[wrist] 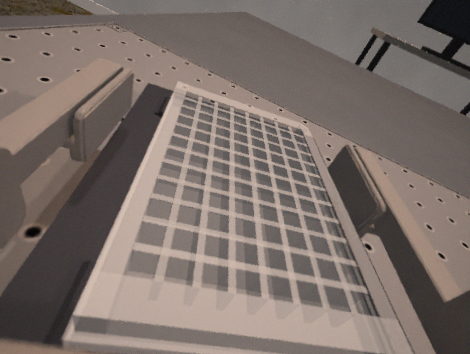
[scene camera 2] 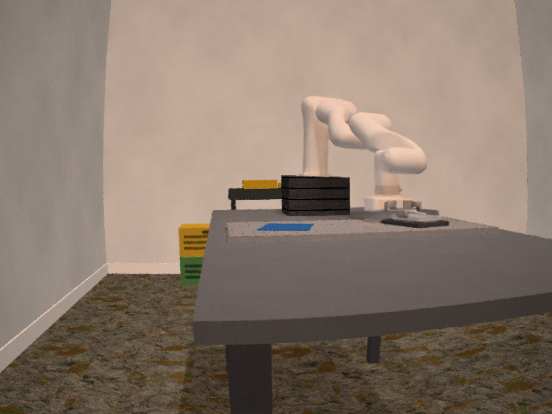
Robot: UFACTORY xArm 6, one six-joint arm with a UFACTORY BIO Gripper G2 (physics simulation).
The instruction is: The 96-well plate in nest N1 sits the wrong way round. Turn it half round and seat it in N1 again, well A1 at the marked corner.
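Observation:
The clear 96-well plate [scene camera 2: 414, 215] [wrist: 240, 200] lies over the dark nest N1 [scene camera 2: 420, 223] [wrist: 102, 175]. In the wrist view a wide strip of the nest shows along the plate's left side, and I make out no such strip on the right. I cannot tell whether the plate sits flat, and no A1 mark or marked corner is readable. My gripper [scene camera 2: 403, 205] [wrist: 230, 152] is open, with one finger on each long side of the plate. A gap shows between the left pad and the plate; the right pad stands close to the plate's edge.
The perforated board [scene camera 2: 345, 229] [wrist: 25, 42] lies on the grey table [scene camera 2: 350, 270] [wrist: 280, 60]. A blue rectangle [scene camera 2: 286, 227] is on the board's left part. A black stack [scene camera 2: 316, 196] stands behind it. A side bench [scene camera 2: 237, 193] bears a yellow item [scene camera 2: 260, 184].

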